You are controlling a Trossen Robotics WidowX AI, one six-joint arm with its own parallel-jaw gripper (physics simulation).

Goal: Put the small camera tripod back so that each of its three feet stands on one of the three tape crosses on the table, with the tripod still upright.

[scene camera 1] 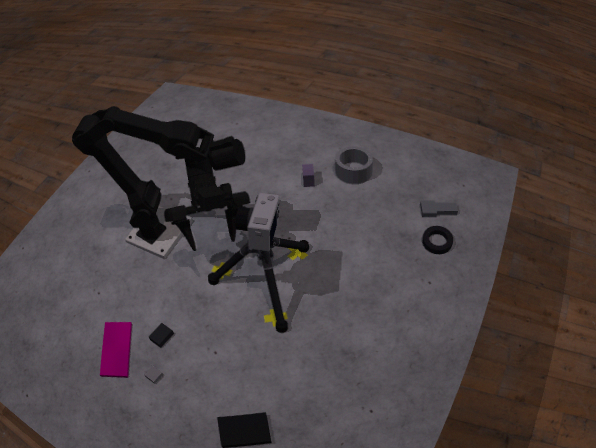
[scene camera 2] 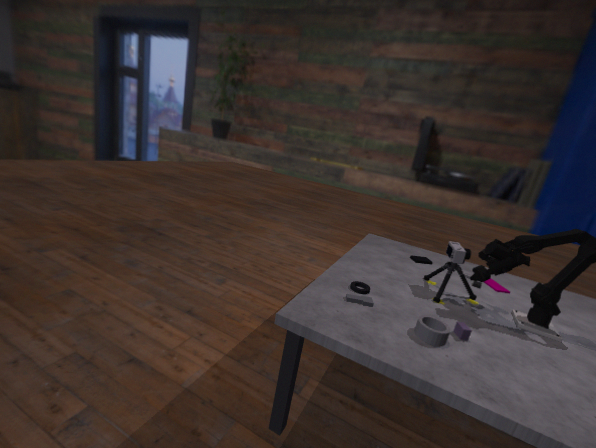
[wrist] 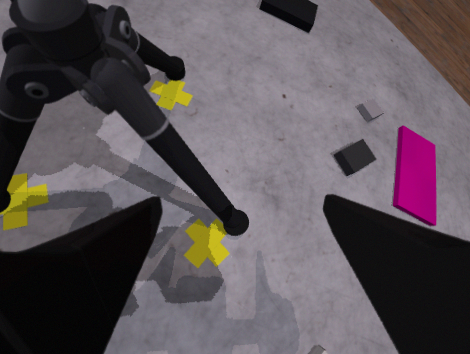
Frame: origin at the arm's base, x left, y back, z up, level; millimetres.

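Seen in the pictures: gripper, fingertip midpoint: (scene camera 1: 214,246) (wrist: 243,203); arm's base, link origin: (scene camera 1: 151,231) (scene camera 2: 537,322).
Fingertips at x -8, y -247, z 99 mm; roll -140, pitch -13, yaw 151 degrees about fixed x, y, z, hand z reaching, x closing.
Observation:
Pixels of each thing's top centre, then the offset from my fingertips to it. "pt": a spot on its surface instead.
- yellow cross, top centre: (wrist: 207,242) dx +17, dy +14, dz -111 mm
- front foot, surface spot: (wrist: 175,67) pt dx -35, dy -174, dz -80 mm
- right foot, surface spot: (scene camera 1: 303,246) pt dx +161, dy -119, dz -89 mm
- third cross, top centre: (wrist: 15,200) (scene camera 1: 297,251) dx +157, dy -105, dz -111 mm
- magenta slab, top centre: (wrist: 418,171) (scene camera 1: 115,348) (scene camera 2: 493,283) dx -315, dy +86, dz -104 mm
- dark block, top centre: (wrist: 359,155) (scene camera 1: 160,333) dx -215, dy +16, dz -97 mm
- small grey block, top centre: (wrist: 373,107) (scene camera 1: 152,373) dx -308, dy -36, dz -100 mm
- black slab, top centre: (scene camera 1: 243,429) (wrist: 291,2) (scene camera 2: 421,258) dx -302, dy -277, dz -97 mm
- purple block, top centre: (scene camera 1: 308,169) (scene camera 2: 464,326) dx +374, dy +3, dz -72 mm
- grey ring, top centre: (scene camera 1: 354,158) (scene camera 2: 434,323) dx +468, dy -81, dz -64 mm
- grey bar, top centre: (scene camera 1: 439,206) (scene camera 2: 359,298) dx +453, dy -346, dz -97 mm
- black ring, top centre: (scene camera 1: 438,237) (scene camera 2: 360,286) dx +353, dy -385, dz -97 mm
The black tripod (scene camera 1: 272,287) (scene camera 2: 442,287) (wrist: 185,160) stands upright, with a pale camera (scene camera 1: 264,220) (scene camera 2: 456,252) on top. Its left foot (scene camera 1: 213,279) (wrist: 236,221) is at the edge of a yellow cross (scene camera 1: 222,270) (wrist: 206,242), off its middle. The front foot (scene camera 1: 281,326) (wrist: 175,67) is just beyond another cross (scene camera 1: 270,317) (wrist: 172,94). The right foot (scene camera 1: 303,246) is beside the third cross (scene camera 1: 298,254) (wrist: 25,200), partly cut off in the wrist view. My gripper (scene camera 1: 213,244) (wrist: 243,203) is open and empty, above the table on the lens side.
A magenta slab (scene camera 1: 116,349) (wrist: 416,175), a dark block (scene camera 1: 161,335) (wrist: 355,157) and a small grey block (scene camera 1: 154,374) lie front left. A black slab (scene camera 1: 244,429) lies in front. A purple block (scene camera 1: 308,175), grey ring (scene camera 1: 354,173), grey bar (scene camera 1: 439,209) and black ring (scene camera 1: 428,247) lie behind and right.

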